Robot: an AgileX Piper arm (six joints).
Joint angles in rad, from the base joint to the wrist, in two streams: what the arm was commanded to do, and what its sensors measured. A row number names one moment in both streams.
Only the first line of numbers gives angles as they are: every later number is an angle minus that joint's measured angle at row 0.
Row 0, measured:
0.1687 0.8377 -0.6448 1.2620 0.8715 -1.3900
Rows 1 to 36, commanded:
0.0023 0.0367 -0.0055 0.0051 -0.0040 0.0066
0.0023 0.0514 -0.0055 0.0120 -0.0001 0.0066
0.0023 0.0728 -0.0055 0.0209 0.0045 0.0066
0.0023 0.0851 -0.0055 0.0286 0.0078 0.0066
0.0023 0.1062 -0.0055 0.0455 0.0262 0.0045
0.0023 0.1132 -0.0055 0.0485 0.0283 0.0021
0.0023 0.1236 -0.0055 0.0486 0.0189 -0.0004
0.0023 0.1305 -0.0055 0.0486 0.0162 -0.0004
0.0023 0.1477 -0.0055 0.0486 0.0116 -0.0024
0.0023 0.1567 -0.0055 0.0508 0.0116 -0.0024
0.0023 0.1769 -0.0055 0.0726 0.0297 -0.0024
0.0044 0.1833 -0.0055 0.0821 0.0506 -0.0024
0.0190 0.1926 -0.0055 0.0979 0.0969 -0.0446
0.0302 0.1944 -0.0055 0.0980 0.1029 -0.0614
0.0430 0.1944 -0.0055 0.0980 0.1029 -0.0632
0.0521 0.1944 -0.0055 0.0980 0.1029 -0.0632
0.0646 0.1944 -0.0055 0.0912 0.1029 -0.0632
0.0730 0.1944 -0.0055 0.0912 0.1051 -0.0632
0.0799 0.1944 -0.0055 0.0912 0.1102 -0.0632
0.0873 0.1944 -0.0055 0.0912 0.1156 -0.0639
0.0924 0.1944 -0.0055 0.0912 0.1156 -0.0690
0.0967 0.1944 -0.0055 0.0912 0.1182 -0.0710
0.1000 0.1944 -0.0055 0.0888 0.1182 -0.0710
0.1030 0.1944 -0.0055 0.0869 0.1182 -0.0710
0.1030 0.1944 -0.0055 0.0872 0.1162 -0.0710
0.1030 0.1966 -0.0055 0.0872 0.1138 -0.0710
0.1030 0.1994 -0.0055 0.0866 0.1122 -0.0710
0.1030 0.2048 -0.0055 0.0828 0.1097 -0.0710
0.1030 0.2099 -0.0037 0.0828 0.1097 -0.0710
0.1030 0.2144 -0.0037 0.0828 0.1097 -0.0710
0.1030 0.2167 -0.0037 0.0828 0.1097 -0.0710
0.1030 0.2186 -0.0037 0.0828 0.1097 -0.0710
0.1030 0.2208 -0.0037 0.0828 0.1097 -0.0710
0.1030 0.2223 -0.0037 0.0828 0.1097 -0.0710
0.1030 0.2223 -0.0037 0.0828 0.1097 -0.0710
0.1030 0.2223 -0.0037 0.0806 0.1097 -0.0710
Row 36, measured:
0.1009 0.2193 0.0000 0.0815 0.1073 -0.0599
